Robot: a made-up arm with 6 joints. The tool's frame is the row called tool.
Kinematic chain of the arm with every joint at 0, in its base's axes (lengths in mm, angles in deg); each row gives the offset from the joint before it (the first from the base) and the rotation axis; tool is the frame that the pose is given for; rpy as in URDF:
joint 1: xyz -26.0 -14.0 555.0 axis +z
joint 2: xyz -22.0 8.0 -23.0 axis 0 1 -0.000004
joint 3: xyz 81.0 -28.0 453.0 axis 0 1 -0.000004
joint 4: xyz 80.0 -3.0 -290.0 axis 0 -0.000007 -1
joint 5: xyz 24.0 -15.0 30.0 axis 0 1 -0.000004
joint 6: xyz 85.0 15.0 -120.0 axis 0 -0.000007 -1
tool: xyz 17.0 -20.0 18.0 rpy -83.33 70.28 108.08
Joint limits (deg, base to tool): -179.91..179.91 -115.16..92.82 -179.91..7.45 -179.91..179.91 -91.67..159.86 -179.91..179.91
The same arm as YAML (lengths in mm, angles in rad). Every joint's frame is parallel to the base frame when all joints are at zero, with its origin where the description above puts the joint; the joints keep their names.
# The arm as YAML. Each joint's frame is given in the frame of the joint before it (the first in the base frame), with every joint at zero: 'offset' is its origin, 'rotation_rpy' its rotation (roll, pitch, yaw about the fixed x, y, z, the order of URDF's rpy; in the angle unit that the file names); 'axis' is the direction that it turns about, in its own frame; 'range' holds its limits. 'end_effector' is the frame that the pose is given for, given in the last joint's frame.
length_unit: mm
angle_unit: rad
chain:
  - id: joint 1
    offset: [-26.0, -14.0, 555.0]
    rotation_rpy: [0.0, 0.0, 0.0]
    axis: "+z"
    range: [-3.14, 3.14]
  - id: joint 2
    offset: [-22.0, 8.0, -23.0]
    rotation_rpy: [0.0, 0.0, 0.0]
    axis: "+y"
    range: [-2.0099, 1.62]
  - id: joint 3
    offset: [81.0, -28.0, 453.0]
    rotation_rpy: [0.0, 0.0, 0.0]
    axis: "+y"
    range: [-3.14, 0.13]
  - id: joint 4
    offset: [80.0, -3.0, -290.0]
    rotation_rpy: [0.0, 0.0, 0.0]
    axis: "-z"
    range: [-3.14, 3.14]
  - id: joint 5
    offset: [24.0, -15.0, 30.0]
    rotation_rpy: [0.0, 0.0, 0.0]
    axis: "+y"
    range: [-1.5999, 2.7901]
  - id: joint 6
    offset: [85.0, 15.0, -120.0]
    rotation_rpy: [0.0, 0.0, 0.0]
    axis: "-z"
    range: [-3.14, 3.14]
end_effector:
  offset: [17.0, -20.0, 18.0]
  rotation_rpy: [-1.4544, 1.2266, 1.8864]

